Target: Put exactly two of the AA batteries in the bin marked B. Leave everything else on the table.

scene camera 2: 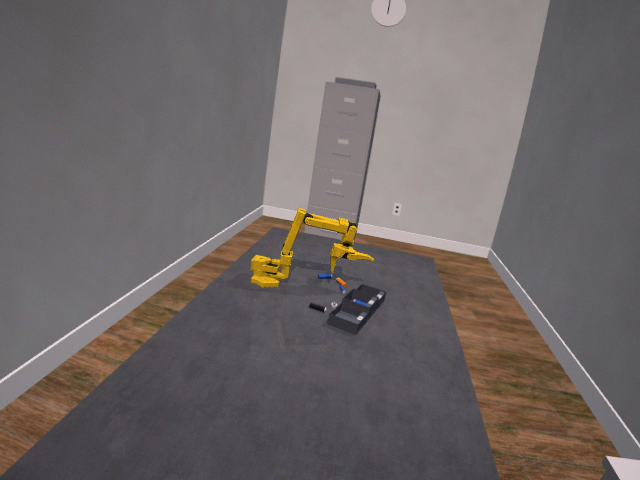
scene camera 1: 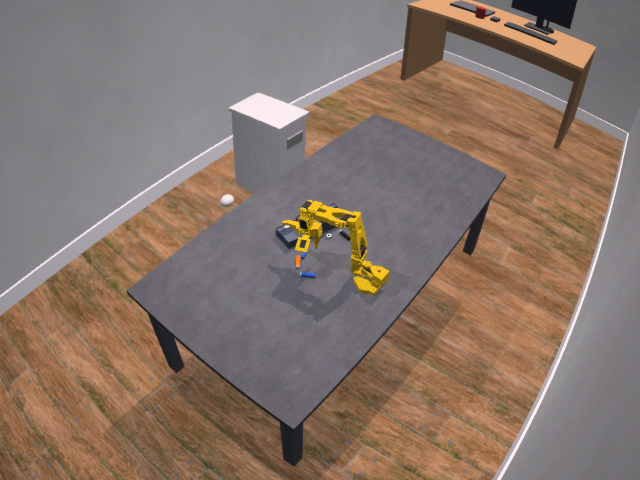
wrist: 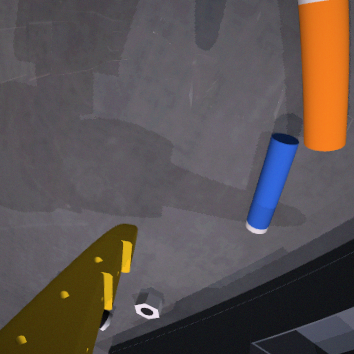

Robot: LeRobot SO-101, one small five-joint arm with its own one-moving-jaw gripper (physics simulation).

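Seen in the pictures: end effector, tool point: [scene camera 2: 333, 273] [scene camera 1: 315, 247] [wrist: 134, 242]; arm's base, origin of the base link: [scene camera 2: 273, 281] [scene camera 1: 365, 279].
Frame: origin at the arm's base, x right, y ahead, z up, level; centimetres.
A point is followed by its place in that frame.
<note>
My gripper [scene camera 1: 299, 235] [scene camera 2: 352, 265] is wide open and empty above the table; its notched jaw [wrist: 75, 295] shows at lower left in the wrist view. A slim blue battery [scene camera 1: 303, 255] {x -5.1, y 21.7, z 0.9 cm} [scene camera 2: 342, 289] {x -3.3, y 22.2, z 0.7 cm} [wrist: 272, 185] {x -4.3, y 22.0, z 1.0 cm} lies on the table, right of that jaw in the wrist view. A thicker orange battery [scene camera 1: 298, 261] {x -8.7, y 20.9, z 1.4 cm} [scene camera 2: 341, 282] {x -7.8, y 21.2, z 1.0 cm} [wrist: 325, 75] {x -8.5, y 21.1, z 1.4 cm} lies beside it. Another blue battery [scene camera 1: 308, 274] {x -11.0, y 14.8, z 1.4 cm} [scene camera 2: 324, 276] {x -10.1, y 15.1, z 1.0 cm} lies farther from the tray. A black battery [scene camera 1: 344, 235] {x 11.4, y 16.8, z 1.1 cm} [scene camera 2: 317, 307] {x 12.6, y 16.8, z 1.0 cm} lies near the black divided tray [scene camera 2: 343, 324] {x 20.1, y 25.1, z 1.7 cm} [wrist: 225, 310] {x 4.5, y 25.0, z 0.8 cm}. A blue battery [scene camera 2: 360, 302] {x 5.9, y 28.5, z 2.0 cm} is in its middle compartment. Bin letters are unreadable.
A hex nut [scene camera 1: 328, 235] {x 8.0, y 21.2, z 0.8 cm} [scene camera 2: 334, 304] {x 8.3, y 21.2, z 0.9 cm} [wrist: 147, 307] {x 7.6, y 21.0, z 0.9 cm} lies close to the tray's near wall. The arm and gripper cover part of the tray in scene camera 1. The dark table [scene camera 1: 248, 330] {x -39.6, y 15.0, z 0.0 cm} [scene camera 2: 248, 392] {x 51.3, y 10.2, z 0.0 cm} carries all of these. Pale patches show in the tray.
</note>
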